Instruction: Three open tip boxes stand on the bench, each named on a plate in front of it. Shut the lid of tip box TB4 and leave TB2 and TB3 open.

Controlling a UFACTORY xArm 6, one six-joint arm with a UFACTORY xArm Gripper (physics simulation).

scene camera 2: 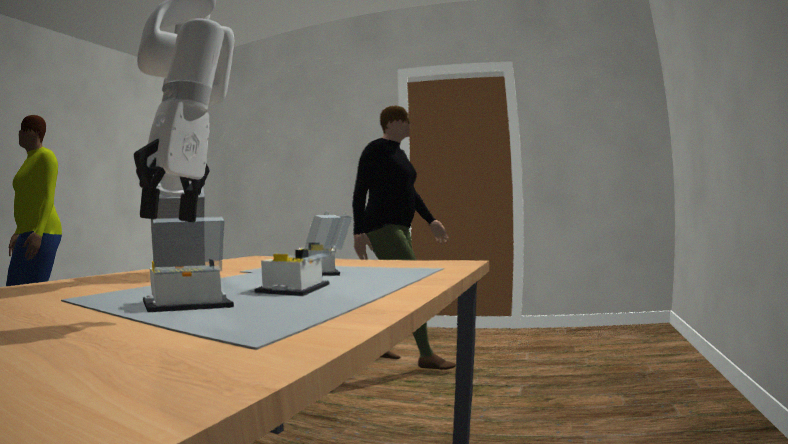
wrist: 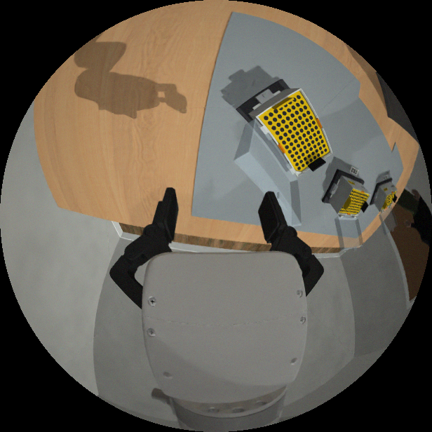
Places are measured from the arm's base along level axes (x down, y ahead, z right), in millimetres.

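Pixels of known places: gripper, between the fingertips: (scene camera 2: pixel 168 220); arm's base, origin of its link: (scene camera 2: pixel 177 188).
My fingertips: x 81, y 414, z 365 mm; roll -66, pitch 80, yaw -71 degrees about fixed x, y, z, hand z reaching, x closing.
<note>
For each thing: its top centre in the pictures, then the offset to it from my fingertips. Level surfaces: height alone.
- nearest tip box, centre of its top: (scene camera 2: pixel 181 265) dy -96, dx +77, dz -105 mm
- middle tip box, centre of its top: (scene camera 2: pixel 286 256) dy -45, dx +77, dz -362 mm
- far tip box, centre of its top: (scene camera 2: pixel 311 247) dy -154, dx +77, dz -627 mm
- grey mat, height of its surface: dx +143 mm
- wooden table, height of its surface: dx +146 mm
The nearest tip box (scene camera 2: pixel 187 287) (wrist: pixel 297 131) holds a yellow tip rack; its clear lid (scene camera 2: pixel 187 242) (wrist: pixel 264 167) stands up, open. Its name is not readable. The middle tip box (scene camera 2: pixel 292 275) (wrist: pixel 344 194) has a plate (wrist: pixel 354 170) that seems to read TB2; its lid (wrist: pixel 348 234) is open in the wrist view. The far tip box (scene camera 2: pixel 329 262) (wrist: pixel 383 192) is also open, its name too small to read. My gripper (scene camera 2: pixel 168 215) (wrist: pixel 220 198) is open and empty, fingers pointing down, just above the nearest lid in the scene view, without clear contact.
The boxes stand on a grey mat (scene camera 2: pixel 248 325) (wrist: pixel 215 160) on the wooden table (scene camera 2: pixel 165 380) (wrist: pixel 150 155). A person in black (scene camera 2: pixel 386 187) stands behind the table's far end, and one in yellow (scene camera 2: pixel 35 193) is at the left. Arm shadows fall on the table.
</note>
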